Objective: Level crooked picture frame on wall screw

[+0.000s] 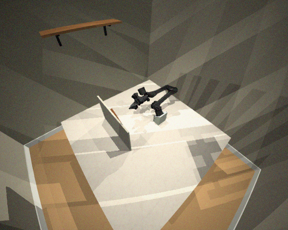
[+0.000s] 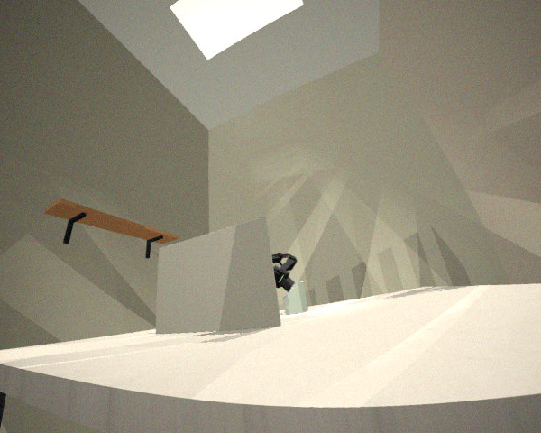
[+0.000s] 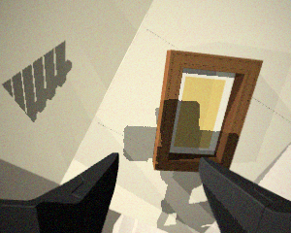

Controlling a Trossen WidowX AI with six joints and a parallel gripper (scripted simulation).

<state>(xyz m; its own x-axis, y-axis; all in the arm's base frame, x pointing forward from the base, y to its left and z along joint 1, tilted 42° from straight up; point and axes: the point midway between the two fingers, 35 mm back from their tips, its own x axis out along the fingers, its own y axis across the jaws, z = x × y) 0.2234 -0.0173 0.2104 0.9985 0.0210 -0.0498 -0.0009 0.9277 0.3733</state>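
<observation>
Right now my gripper tip is 150 mm short of the wooden picture frame, 80 mm above it and 20 mm to the left of it. The rest, counted from my gripper tip: upright wall panel 170 mm ahead, 90 mm below.
</observation>
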